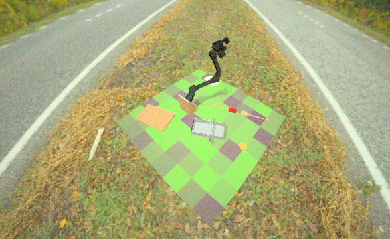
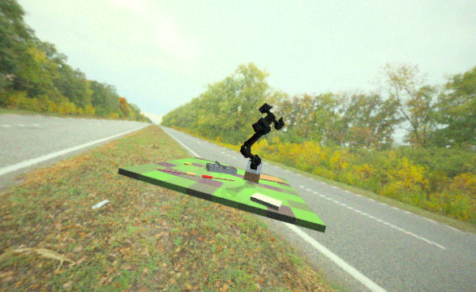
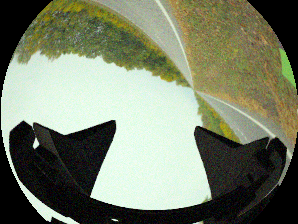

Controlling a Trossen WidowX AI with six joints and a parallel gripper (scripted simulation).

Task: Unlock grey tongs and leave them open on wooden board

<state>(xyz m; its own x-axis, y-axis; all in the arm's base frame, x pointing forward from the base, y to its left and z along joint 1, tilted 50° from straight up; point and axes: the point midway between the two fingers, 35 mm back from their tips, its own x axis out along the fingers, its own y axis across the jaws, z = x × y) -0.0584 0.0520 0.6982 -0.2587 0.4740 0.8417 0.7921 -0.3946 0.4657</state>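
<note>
The roasting tin is 670 mm to the right of my gripper tip, 530 mm below it and 380 mm ahead of it. From my gripper tip the other things lie so: yellow lock piece (720 mm to the right, 490 mm below, 440 mm ahead); then pale block (550 mm below, 60 mm to the right, 60 mm behind); then red-headed spatula (550 mm below, 350 mm ahead, 330 mm to the right).
</note>
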